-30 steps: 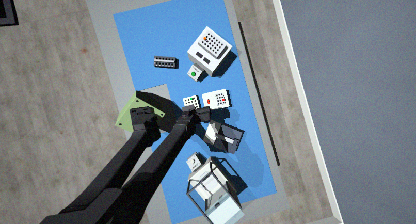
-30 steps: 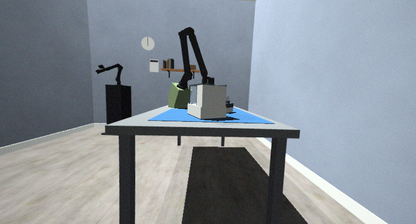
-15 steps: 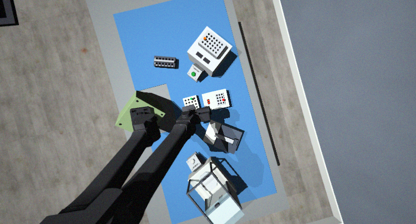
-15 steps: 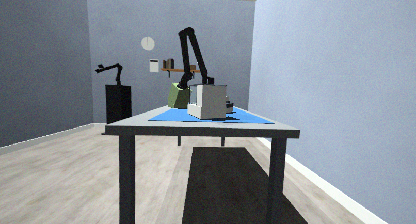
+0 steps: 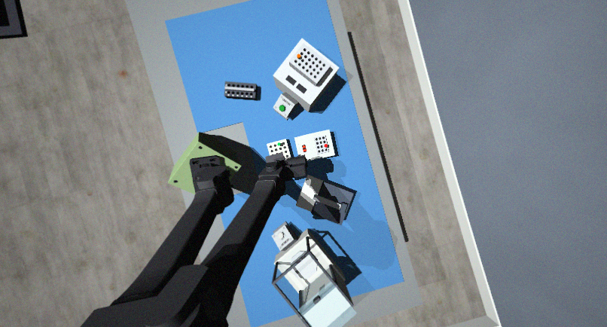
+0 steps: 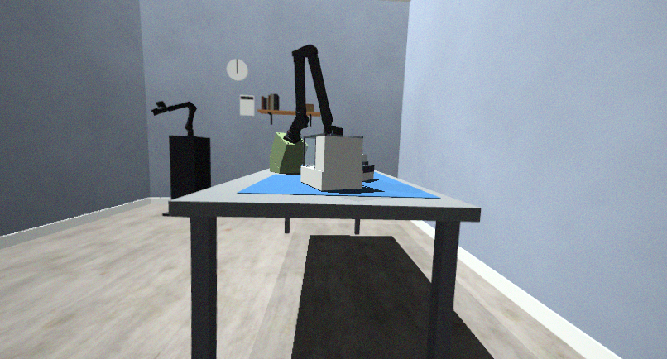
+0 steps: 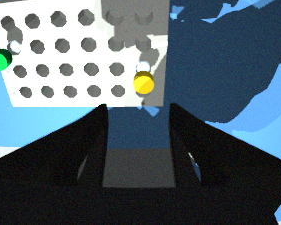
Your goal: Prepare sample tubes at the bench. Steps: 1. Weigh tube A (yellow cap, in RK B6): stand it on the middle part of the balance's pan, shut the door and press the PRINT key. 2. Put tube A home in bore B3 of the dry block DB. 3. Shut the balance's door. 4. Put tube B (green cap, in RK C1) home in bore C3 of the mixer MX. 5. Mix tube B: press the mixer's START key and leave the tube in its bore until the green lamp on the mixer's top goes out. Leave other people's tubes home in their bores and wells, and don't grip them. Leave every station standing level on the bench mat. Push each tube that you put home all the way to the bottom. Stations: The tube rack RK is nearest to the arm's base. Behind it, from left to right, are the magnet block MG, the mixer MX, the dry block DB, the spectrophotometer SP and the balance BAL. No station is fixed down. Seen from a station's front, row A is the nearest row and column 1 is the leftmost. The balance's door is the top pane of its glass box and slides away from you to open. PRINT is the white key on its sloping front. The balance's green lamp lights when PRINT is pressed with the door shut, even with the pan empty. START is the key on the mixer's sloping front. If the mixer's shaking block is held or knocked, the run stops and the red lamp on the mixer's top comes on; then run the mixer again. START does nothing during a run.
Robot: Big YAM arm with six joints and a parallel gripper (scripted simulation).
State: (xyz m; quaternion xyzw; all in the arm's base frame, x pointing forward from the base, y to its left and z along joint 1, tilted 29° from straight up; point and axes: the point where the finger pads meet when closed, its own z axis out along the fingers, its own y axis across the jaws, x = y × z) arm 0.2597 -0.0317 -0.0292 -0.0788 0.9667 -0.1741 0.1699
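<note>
Now: the white rack RK 1 cm ahead of my hand, 5 cm to the left of it and 7 cm below it. Round my hand: dry block DB (16 cm ahead, 6 cm to the left, 6 cm below); then mixer's green start key (5 cm ahead, 24 cm to the left, 2 cm below); then spectrophotometer SP (16 cm ahead, 17 cm to the right, 2 cm below).
</note>
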